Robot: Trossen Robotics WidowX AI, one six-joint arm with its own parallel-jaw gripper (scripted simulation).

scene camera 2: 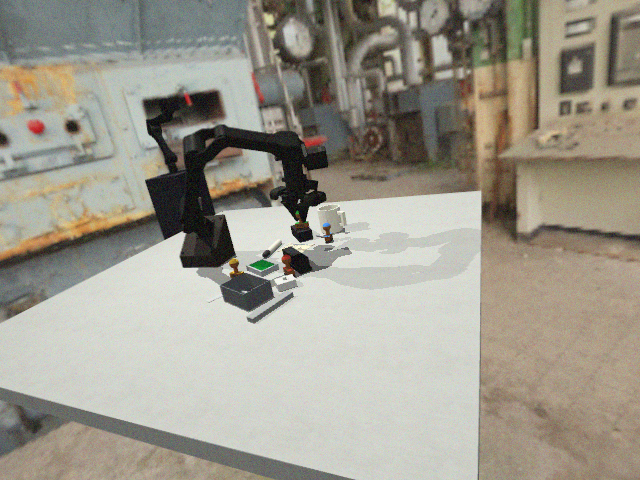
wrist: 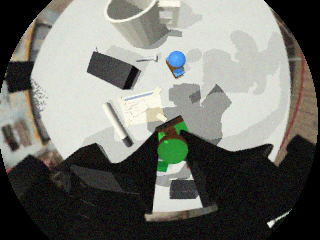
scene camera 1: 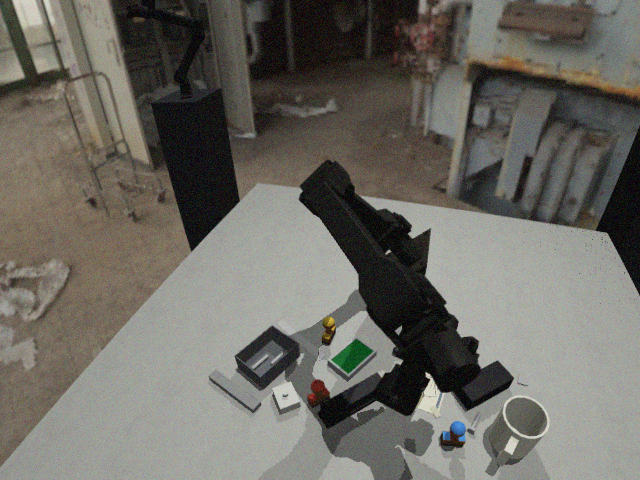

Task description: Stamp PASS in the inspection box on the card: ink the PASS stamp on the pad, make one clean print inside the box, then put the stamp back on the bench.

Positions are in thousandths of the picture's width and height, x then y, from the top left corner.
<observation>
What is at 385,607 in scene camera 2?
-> A tray.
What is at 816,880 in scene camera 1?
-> A white mug.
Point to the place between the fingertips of my gripper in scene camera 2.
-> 470,461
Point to a green ink pad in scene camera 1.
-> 557,739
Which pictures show my gripper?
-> Scene camera 2, the wrist view and scene camera 1: all of them.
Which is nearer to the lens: the long black block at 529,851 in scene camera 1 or the grey bar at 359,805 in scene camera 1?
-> The long black block.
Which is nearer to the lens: the green-knobbed stamp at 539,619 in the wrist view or the black box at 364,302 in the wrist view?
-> The green-knobbed stamp.
</observation>
